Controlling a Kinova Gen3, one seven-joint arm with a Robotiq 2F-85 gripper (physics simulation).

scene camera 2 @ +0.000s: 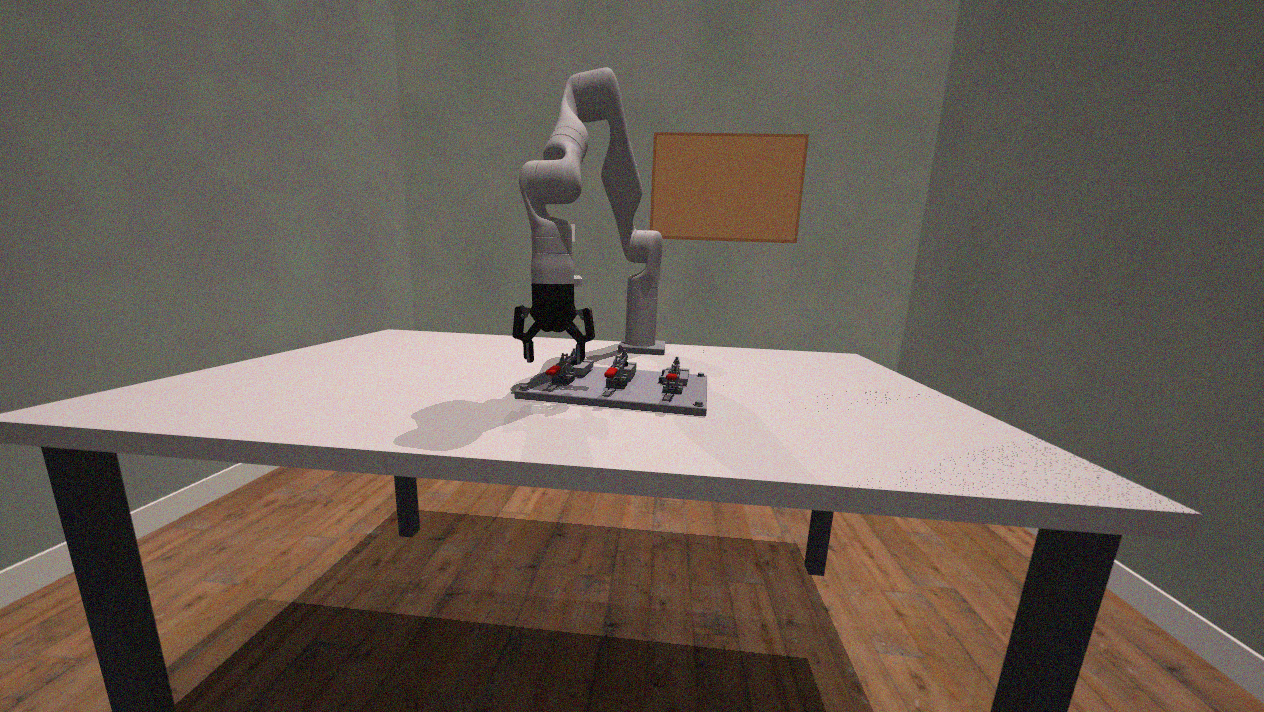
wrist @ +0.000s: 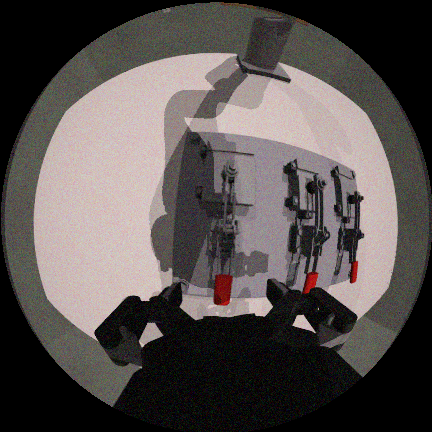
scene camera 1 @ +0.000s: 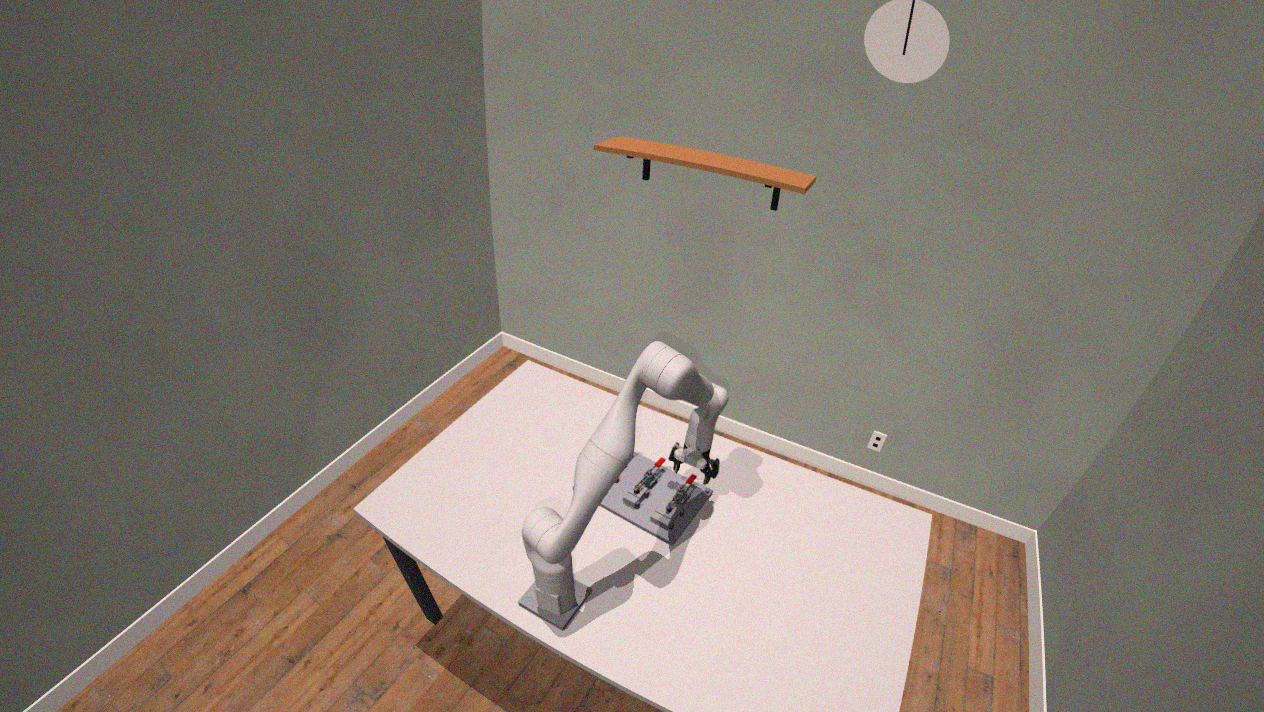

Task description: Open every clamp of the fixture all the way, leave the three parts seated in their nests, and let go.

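Seen in the pictures: gripper, fingertip midpoint: (scene camera 2: 554, 362) (wrist: 224, 290) (scene camera 1: 690, 477); arm's base at its link origin: (scene camera 2: 640, 343) (wrist: 259, 62) (scene camera 1: 557, 597).
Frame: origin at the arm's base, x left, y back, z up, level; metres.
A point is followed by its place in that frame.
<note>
The grey fixture plate (scene camera 1: 619, 506) {x -0.029, y -0.347, z -0.004 m} (scene camera 2: 650, 402) {x -0.018, y -0.564, z -0.003 m} (wrist: 270, 215) {x -0.118, y -0.426, z -0.003 m} lies on the table with three clamps in a row. The left clamp's red handle (scene camera 1: 691, 479) {x -0.196, y -0.493, z 0.037 m} (scene camera 2: 554, 370) {x -0.192, y -0.508, z 0.036 m} (wrist: 223, 295) {x -0.195, y -0.502, z 0.038 m}, the middle clamp's red handle (scene camera 1: 659, 462) {x -0.088, y -0.516, z 0.043 m} (scene camera 2: 612, 372) {x -0.086, y -0.533, z 0.041 m} (wrist: 310, 282) {x -0.090, y -0.515, z 0.043 m} and the right clamp's red handle (scene camera 2: 672, 376) {x 0.019, y -0.560, z 0.044 m} (wrist: 354, 271) {x 0.019, y -0.541, z 0.041 m} all lie low, with the clamp arms reaching over the nests. My gripper (scene camera 1: 690, 474) {x -0.194, y -0.492, z 0.047 m} (scene camera 2: 554, 360) {x -0.194, y -0.492, z 0.047 m} (wrist: 224, 290) {x -0.194, y -0.492, z 0.047 m} is open and empty, pointing down just above the left handle, which shows between its fingers. The parts are dark and hard to make out; the arm hides the right clamp in scene camera 1.
The robot's base (scene camera 1: 555, 601) {x -0.023, y 0.045, z 0.074 m} (scene camera 2: 642, 346) {x 0.004, y -0.056, z 0.001 m} (wrist: 265, 72) {x -0.008, y -0.069, z -0.005 m} stands on the white table (scene camera 1: 796, 601) {x -0.584, y -0.220, z -0.018 m} (scene camera 2: 309, 398) {x -0.613, y -0.536, z -0.018 m} (wrist: 100, 200) {x -0.385, y -0.357, z -0.018 m}, on the far side of the fixture from the handles. A wooden shelf (scene camera 1: 707, 161) is on the wall, well above the table.
</note>
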